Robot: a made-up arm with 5 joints. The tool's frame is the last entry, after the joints. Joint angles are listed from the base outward.
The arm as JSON. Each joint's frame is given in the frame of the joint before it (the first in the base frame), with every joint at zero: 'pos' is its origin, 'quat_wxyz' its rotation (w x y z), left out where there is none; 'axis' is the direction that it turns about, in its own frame. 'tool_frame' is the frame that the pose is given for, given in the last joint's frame.
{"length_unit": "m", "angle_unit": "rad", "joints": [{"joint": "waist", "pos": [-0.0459, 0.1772, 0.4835], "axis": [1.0, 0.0, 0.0]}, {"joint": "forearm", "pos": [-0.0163, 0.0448, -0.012], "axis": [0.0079, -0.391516, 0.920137]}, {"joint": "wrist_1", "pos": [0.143, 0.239, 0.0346], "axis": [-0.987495, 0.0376, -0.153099]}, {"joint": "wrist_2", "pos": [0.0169, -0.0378, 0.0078], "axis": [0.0, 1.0, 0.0]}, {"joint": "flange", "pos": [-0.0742, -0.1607, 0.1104], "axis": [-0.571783, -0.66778, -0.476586]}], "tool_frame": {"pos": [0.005, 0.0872, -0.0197], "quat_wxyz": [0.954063, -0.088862, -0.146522, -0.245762]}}
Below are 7 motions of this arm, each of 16 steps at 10 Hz.
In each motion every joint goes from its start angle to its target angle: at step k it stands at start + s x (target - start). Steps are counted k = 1, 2, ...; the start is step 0. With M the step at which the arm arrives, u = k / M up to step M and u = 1 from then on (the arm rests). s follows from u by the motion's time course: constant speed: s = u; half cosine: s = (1 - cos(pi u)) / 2; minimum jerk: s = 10 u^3 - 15 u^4 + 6 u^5.
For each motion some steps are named. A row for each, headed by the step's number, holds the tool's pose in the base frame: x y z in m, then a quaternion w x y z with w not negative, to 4 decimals.
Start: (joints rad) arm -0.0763 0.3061 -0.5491 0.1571 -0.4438
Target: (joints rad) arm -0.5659 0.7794 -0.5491 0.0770 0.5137
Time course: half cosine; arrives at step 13
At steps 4, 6, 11, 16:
4: -0.0086 0.3431 0.5351 0.9900 0.1272 0.0171 0.0586
6: -0.0173 0.3588 0.5044 0.9946 0.0488 -0.0758 0.0517
11: -0.0315 0.3728 0.4347 0.9527 -0.0856 -0.2848 0.0629
16: -0.0327 0.3729 0.4272 0.9443 -0.0967 -0.3076 0.0661

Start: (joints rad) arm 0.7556 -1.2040 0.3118 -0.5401 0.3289
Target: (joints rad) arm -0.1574 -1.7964 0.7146 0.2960 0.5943
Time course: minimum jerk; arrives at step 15
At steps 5, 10, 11, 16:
5: 0.1496 0.1484 0.5070 0.7046 -0.3934 0.1267 -0.5768
10: 0.1667 0.0506 0.4904 0.4228 -0.6521 0.3265 -0.5379
11: 0.1629 0.0329 0.4951 0.3671 -0.6698 0.3576 -0.5374
16: 0.1546 0.0090 0.5059 0.2877 -0.6833 0.3999 -0.5390

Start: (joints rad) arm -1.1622 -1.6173 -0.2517 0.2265 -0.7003
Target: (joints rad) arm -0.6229 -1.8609 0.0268 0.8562 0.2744
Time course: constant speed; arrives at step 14
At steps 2, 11, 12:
2: 0.0810 0.1622 0.6008 0.5615 -0.1004 -0.0841 -0.8171
11: 0.0652 0.0388 0.5950 0.3418 -0.1835 0.2160 -0.8960
12: 0.0598 0.0266 0.5888 0.3225 -0.1968 0.2542 -0.8903

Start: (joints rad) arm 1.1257 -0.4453 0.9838 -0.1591 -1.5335
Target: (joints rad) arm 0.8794 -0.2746 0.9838 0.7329 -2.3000
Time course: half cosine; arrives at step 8
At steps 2, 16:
2: 0.1556 0.1182 0.8667 0.7076 0.3696 0.6016 0.0285
16: 0.2726 0.1381 0.8509 0.2574 0.5223 0.8127 -0.0220

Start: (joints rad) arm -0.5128 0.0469 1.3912 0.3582 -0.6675
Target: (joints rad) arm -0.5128 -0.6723 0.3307 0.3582 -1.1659
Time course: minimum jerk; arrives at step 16
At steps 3, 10, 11, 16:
3: 0.0583 0.6290 0.4269 0.6092 -0.6944 0.0856 -0.3733
10: 0.1903 0.4651 0.5642 0.7564 -0.2544 0.3657 -0.4790
11: 0.1958 0.4317 0.5797 0.7642 -0.1800 0.3856 -0.4847
16: 0.1950 0.3656 0.6038 0.7716 -0.0369 0.4077 -0.4868

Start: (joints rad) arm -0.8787 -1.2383 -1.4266 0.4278 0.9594
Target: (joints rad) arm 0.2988 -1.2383 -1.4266 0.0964 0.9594
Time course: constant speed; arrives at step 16
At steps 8, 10, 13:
8: 0.0919 0.0756 0.3050 0.4681 0.0159 -0.1696 -0.8671
10: 0.0903 0.1054 0.2924 0.4495 0.0464 -0.1153 -0.8846
13: 0.0881 0.1527 0.2827 0.4179 0.0870 -0.0307 -0.9038

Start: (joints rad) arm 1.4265 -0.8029 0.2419 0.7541 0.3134
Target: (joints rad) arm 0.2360 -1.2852 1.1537 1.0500 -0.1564
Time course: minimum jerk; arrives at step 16
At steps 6, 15, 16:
6: 0.2382 0.1136 0.5254 0.7221 -0.0171 0.6618 -0.2008
15: 0.3288 0.1079 0.4679 0.2549 -0.3732 0.7578 -0.4706
16: 0.3290 0.1076 0.4676 0.2531 -0.3736 0.7576 -0.4716

